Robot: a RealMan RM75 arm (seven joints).
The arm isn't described. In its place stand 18 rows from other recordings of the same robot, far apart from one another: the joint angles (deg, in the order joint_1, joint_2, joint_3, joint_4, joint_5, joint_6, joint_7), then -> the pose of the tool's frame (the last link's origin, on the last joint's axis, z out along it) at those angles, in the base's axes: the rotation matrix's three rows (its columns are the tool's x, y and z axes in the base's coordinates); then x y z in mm.
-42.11, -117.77, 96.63, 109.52, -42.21, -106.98, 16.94 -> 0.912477, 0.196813, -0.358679; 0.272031, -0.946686, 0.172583; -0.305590, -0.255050, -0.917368; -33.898, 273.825, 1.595
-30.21, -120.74, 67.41, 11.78, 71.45, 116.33, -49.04 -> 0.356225, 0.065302, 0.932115; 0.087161, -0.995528, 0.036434; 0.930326, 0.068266, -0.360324; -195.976, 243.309, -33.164
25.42, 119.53, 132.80, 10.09, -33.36, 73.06, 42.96 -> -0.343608, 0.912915, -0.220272; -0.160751, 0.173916, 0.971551; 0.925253, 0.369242, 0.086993; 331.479, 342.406, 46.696
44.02, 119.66, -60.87, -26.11, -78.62, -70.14, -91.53 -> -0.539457, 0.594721, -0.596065; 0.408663, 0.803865, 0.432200; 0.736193, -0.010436, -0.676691; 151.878, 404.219, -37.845
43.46, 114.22, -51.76, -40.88, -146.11, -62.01, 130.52 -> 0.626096, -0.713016, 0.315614; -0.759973, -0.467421, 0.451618; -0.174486, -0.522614, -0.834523; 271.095, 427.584, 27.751
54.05, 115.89, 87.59, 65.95, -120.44, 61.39, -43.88 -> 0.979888, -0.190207, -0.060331; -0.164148, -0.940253, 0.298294; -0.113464, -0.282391, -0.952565; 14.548, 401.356, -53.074
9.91, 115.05, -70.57, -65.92, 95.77, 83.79, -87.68 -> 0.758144, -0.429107, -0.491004; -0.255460, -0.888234, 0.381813; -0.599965, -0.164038, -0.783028; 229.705, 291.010, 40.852
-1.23, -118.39, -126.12, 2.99, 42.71, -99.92, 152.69 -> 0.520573, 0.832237, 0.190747; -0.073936, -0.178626, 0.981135; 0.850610, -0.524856, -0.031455; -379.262, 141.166, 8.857
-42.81, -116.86, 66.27, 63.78, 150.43, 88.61, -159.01 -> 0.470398, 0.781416, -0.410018; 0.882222, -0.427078, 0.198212; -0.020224, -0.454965, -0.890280; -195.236, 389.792, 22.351
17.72, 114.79, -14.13, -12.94, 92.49, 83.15, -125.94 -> 0.455189, -0.846604, -0.275799; -0.059297, -0.337885, 0.939318; -0.888418, -0.411213, -0.204002; 373.379, 279.308, 59.369
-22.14, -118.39, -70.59, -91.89, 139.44, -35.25, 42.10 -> 0.974862, 0.115452, 0.190564; -0.032321, -0.772958, 0.633633; 0.220452, -0.623864, -0.749796; -70.197, 344.684, -47.260
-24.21, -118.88, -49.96, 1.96, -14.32, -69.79, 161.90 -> 0.839580, 0.497505, 0.218159; 0.120181, -0.561748, 0.818533; 0.529775, -0.661005, -0.531423; -344.934, 281.057, -56.987
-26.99, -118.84, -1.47, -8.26, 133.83, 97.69, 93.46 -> 0.052496, -0.613377, 0.788044; -0.774772, 0.472869, 0.419671; -0.630058, -0.632585, -0.450403; -235.250, 238.910, -74.509
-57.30, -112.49, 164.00, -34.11, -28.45, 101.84, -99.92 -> 0.519954, 0.652838, 0.550863; 0.527751, -0.752603, 0.393786; 0.671660, 0.085968, -0.735855; -185.957, 409.839, 74.694
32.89, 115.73, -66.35, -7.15, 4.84, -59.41, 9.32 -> 0.703465, -0.710444, 0.020141; 0.140773, 0.167055, 0.975846; -0.696649, -0.683639, 0.217529; 344.995, 390.261, 79.674
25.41, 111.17, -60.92, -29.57, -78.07, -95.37, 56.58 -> 0.719834, -0.203295, -0.663709; 0.045511, -0.940273, 0.337366; -0.692653, -0.273053, -0.667588; 251.468, 313.711, 32.925
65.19, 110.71, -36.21, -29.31, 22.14, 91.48, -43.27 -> 0.559523, -0.803904, 0.201675; -0.821479, -0.570206, 0.006177; 0.110031, -0.169128, -0.979433; 158.576, 425.830, 21.760
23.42, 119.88, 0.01, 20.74, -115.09, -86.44, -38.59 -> 0.781818, 0.017596, -0.623258; 0.578934, -0.391639, 0.715161; -0.231508, -0.919951, -0.316377; 236.189, 244.178, -94.914
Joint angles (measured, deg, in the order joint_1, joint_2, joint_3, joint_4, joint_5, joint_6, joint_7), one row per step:
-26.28 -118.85 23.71 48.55 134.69 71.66 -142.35
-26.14 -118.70 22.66 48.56 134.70 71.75 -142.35
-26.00 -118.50 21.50 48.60 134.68 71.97 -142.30
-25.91 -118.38 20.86 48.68 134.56 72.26 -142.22
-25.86 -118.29 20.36 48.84 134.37 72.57 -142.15
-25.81 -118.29 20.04 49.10 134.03 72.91 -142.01
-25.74 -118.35 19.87 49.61 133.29 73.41 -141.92
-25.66 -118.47 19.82 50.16 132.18 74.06 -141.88
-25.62 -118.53 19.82 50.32 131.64 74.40 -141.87
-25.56 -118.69 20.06 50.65 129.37 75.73 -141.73
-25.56 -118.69 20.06 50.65 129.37 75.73 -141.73
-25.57 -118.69 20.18 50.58 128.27 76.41 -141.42
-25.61 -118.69 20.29 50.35 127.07 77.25 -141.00
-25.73 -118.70 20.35 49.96 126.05 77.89 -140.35
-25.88 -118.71 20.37 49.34 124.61 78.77 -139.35
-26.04 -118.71 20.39 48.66 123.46 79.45 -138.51
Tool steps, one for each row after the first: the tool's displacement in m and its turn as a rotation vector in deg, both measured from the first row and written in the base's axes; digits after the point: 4 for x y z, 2 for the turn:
-0.0028 -0.0016 0.0034 0.83 -0.31 0.61
-0.0056 -0.0033 0.0074 1.70 -0.65 1.16
-0.0067 -0.0043 0.0098 2.17 -0.92 1.32
-0.0071 -0.0048 0.0121 2.60 -1.17 1.31
-0.0066 -0.0050 0.0138 2.98 -1.41 1.08
-0.0046 -0.0046 0.0161 3.53 -1.84 0.56
-0.0014 -0.0039 0.0180 4.13 -2.59 -0.17
0.0002 -0.0037 0.0183 4.33 -3.05 -0.51
0.0071 -0.0024 0.0189 4.88 -4.93 -2.11
0.0071 -0.0024 0.0189 4.88 -4.93 -2.11
0.0104 -0.0017 0.0188 5.01 -5.79 -3.05
0.0142 -0.0012 0.0180 5.03 -6.85 -4.15
0.0176 -0.0004 0.0167 5.01 -7.67 -5.27
0.0221 0.0004 0.0149 5.06 -8.83 -6.83
0.0257 0.0011 0.0129 5.06 -9.84 -8.07

